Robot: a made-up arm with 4 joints. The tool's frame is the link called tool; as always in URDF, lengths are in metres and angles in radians. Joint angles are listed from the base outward. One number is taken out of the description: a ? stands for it. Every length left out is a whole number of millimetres.
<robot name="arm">
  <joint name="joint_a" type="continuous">
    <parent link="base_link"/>
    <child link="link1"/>
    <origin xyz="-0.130 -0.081 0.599" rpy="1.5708 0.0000 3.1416"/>
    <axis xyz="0 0 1"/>
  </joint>
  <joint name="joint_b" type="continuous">
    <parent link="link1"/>
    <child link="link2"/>
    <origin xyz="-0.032 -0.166 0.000" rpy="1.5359 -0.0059 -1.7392"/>
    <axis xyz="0 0 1"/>
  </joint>
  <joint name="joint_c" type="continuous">
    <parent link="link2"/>
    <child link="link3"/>
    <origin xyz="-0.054 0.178 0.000" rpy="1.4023 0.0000 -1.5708"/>
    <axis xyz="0 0 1"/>
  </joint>
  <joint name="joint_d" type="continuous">
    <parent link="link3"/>
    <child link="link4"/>
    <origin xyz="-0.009 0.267 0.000" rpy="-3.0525 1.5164 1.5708"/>
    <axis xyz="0 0 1"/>
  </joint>
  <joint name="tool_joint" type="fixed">
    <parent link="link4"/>
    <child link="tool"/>
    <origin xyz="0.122 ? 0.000" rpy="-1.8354 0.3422 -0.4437"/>
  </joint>
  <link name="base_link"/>
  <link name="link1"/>
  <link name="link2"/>
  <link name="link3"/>
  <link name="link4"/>
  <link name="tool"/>
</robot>
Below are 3 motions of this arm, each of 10 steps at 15 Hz.
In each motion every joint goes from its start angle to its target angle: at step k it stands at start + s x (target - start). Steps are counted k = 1, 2, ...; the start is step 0. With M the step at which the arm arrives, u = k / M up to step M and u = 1 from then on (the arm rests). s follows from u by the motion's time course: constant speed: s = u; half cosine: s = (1 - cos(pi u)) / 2; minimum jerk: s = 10 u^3 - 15 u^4 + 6 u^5.
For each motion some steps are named. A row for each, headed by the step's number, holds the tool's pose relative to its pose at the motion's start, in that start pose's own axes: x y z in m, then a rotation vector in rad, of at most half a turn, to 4 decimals.
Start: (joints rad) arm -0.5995 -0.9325 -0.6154 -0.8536
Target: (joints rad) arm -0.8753 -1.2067 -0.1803 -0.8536
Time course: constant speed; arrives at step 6
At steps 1, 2, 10:
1: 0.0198 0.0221 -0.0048 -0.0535 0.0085 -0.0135
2: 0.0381 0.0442 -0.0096 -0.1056 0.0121 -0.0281
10: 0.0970 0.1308 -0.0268 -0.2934 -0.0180 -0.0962

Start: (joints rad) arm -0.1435 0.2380 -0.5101 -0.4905
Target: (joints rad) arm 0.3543 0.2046 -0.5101 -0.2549
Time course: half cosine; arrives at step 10
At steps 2, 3, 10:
2: -0.0168 -0.0123 0.0081 0.0182 -0.0523 -0.0296
3: -0.0367 -0.0260 0.0159 0.0388 -0.1125 -0.0650
10: -0.1870 -0.1020 0.0292 0.1725 -0.5268 -0.3539

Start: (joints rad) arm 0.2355 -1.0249 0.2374 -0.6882
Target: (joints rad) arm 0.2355 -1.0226 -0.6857 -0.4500
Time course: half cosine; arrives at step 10
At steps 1, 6, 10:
1: -0.0081 -0.0006 0.0023 0.0066 -0.0148 0.0172
6: -0.2073 -0.0821 0.0208 0.2177 -0.3994 0.4372
10: -0.2890 -0.1692 -0.0062 0.3679 -0.6075 0.6499

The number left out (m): 0.295
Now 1 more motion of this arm.
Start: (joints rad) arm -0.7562 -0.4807 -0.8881 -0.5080
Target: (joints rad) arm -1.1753 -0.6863 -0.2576 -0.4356
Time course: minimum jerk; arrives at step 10
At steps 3, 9, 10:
3: 0.0335 0.0294 -0.0222 -0.0734 0.0519 -0.0030
9: 0.1449 0.1859 -0.1710 -0.4789 0.2054 0.0050
10: 0.1455 0.1875 -0.1727 -0.4832 0.2060 0.0052

